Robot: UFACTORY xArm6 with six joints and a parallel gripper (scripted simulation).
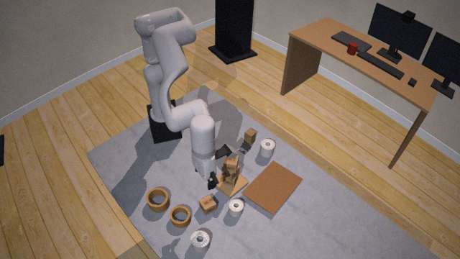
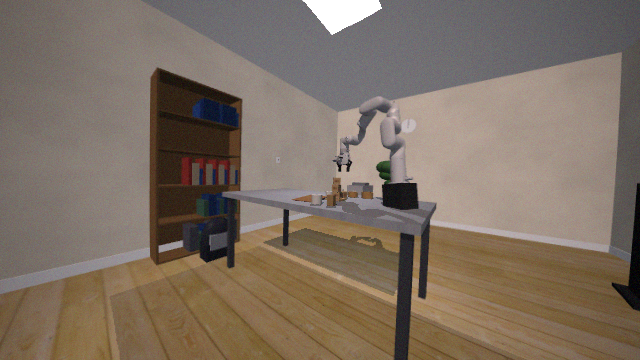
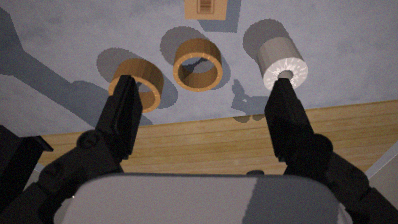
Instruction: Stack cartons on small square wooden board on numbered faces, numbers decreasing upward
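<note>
The carton lies 21 cm below my hand. Also, from my hand: square wooden board (23 cm below, 15 cm to the left, 6 cm behind).
</note>
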